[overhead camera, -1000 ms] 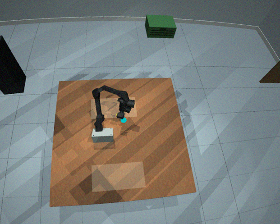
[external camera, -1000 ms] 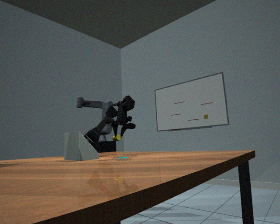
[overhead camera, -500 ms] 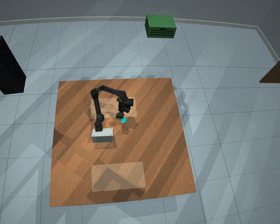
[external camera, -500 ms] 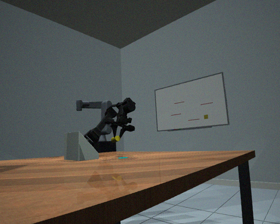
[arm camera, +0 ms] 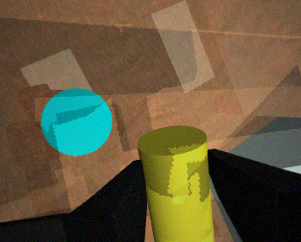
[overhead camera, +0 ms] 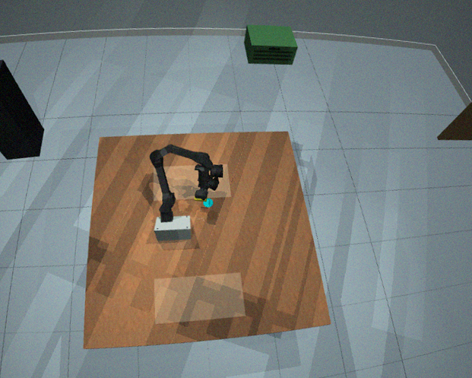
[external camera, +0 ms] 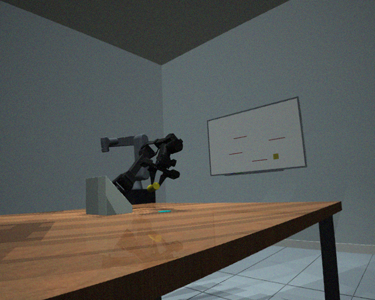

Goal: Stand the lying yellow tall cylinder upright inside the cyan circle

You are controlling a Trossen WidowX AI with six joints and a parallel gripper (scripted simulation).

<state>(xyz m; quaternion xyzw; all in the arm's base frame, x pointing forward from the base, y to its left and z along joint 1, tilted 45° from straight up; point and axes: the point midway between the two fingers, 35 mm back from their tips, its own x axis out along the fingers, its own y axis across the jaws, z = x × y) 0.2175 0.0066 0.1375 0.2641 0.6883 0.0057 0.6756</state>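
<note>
Right now my gripper tip is 30 mm short of the cyan circle, 20 mm to the right of it and 110 mm above it. The rest, counted from my gripper tip: yellow cylinder 20 mm behind, 10 mm below.
</note>
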